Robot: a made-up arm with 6 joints. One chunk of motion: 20 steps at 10 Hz.
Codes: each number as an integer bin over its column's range. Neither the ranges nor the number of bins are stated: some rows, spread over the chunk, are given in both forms.
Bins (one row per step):
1: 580 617 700 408 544 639
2: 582 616 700 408 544 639
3: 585 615 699 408 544 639
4: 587 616 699 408 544 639
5: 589 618 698 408 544 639
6: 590 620 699 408 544 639
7: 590 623 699 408 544 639
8: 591 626 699 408 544 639
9: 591 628 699 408 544 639
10: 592 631 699 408 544 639
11: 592 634 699 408 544 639
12: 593 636 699 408 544 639
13: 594 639 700 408 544 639
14: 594 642 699 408 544 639
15: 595 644 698 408 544 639
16: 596 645 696 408 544 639
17: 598 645 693 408 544 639
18: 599 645 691 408 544 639
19: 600 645 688 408 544 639
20: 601 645 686 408 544 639
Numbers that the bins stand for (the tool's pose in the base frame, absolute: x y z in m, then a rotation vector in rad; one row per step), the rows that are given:
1: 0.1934 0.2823 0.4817 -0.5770 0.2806 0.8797
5: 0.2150 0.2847 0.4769 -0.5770 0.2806 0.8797
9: 0.2198 0.3087 0.4793 -0.5770 0.2806 0.8797
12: 0.2246 0.3279 0.4793 -0.5770 0.2806 0.8797
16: 0.2318 0.3495 0.4721 -0.5770 0.2806 0.8797
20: 0.2438 0.3495 0.4480 -0.5770 0.2806 0.8797
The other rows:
2: 0.1982 0.2799 0.4817 -0.5770 0.2806 0.8797
3: 0.2054 0.2775 0.4793 -0.5770 0.2806 0.8797
4: 0.2102 0.2799 0.4793 -0.5770 0.2806 0.8797
6: 0.2174 0.2895 0.4793 -0.5770 0.2806 0.8797
7: 0.2174 0.2967 0.4793 -0.5770 0.2806 0.8797
8: 0.2198 0.3039 0.4793 -0.5770 0.2806 0.8797
10: 0.2222 0.3159 0.4793 -0.5770 0.2806 0.8797
11: 0.2222 0.3231 0.4793 -0.5770 0.2806 0.8797
13: 0.2270 0.3351 0.4817 -0.5770 0.2806 0.8797
14: 0.2270 0.3423 0.4793 -0.5770 0.2806 0.8797
15: 0.2294 0.3471 0.4769 -0.5770 0.2806 0.8797
17: 0.2366 0.3495 0.4649 -0.5770 0.2806 0.8797
18: 0.2390 0.3495 0.4601 -0.5770 0.2806 0.8797
19: 0.2414 0.3495 0.4529 -0.5770 0.2806 0.8797

